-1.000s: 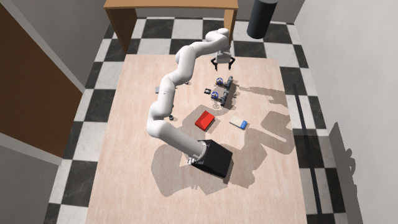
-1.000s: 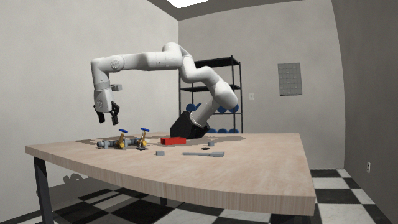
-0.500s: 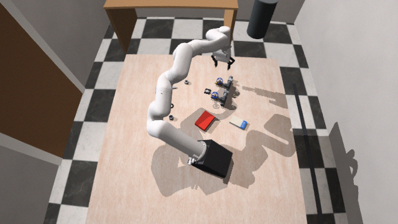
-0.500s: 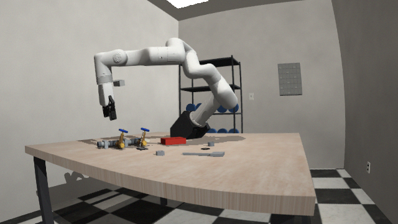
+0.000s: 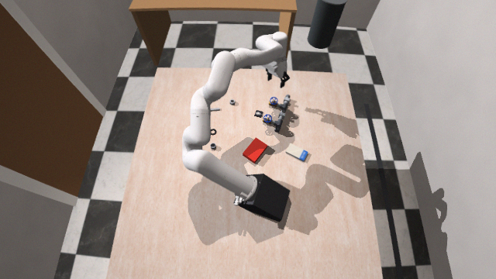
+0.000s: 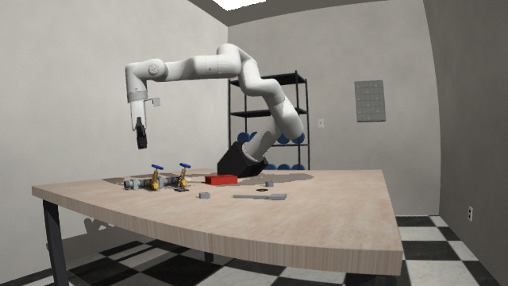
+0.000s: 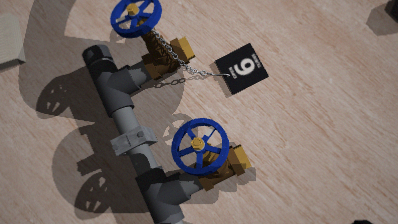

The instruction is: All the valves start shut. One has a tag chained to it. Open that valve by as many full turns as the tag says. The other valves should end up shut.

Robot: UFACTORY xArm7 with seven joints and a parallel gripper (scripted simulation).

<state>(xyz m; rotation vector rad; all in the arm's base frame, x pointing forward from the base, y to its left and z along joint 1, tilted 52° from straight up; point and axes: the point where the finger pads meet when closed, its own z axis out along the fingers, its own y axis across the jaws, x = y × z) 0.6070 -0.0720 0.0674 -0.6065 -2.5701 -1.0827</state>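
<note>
The black tag is 170 mm below my hand, 120 mm behind it and 50 mm to the left of it. Also, from my hand: red block 370 mm behind, 160 mm below, 20 mm to the left; then white box 310 mm behind, 210 mm to the right, 160 mm below; then grey flat tool 380 mm to the left, 200 mm behind, 170 mm below.
</note>
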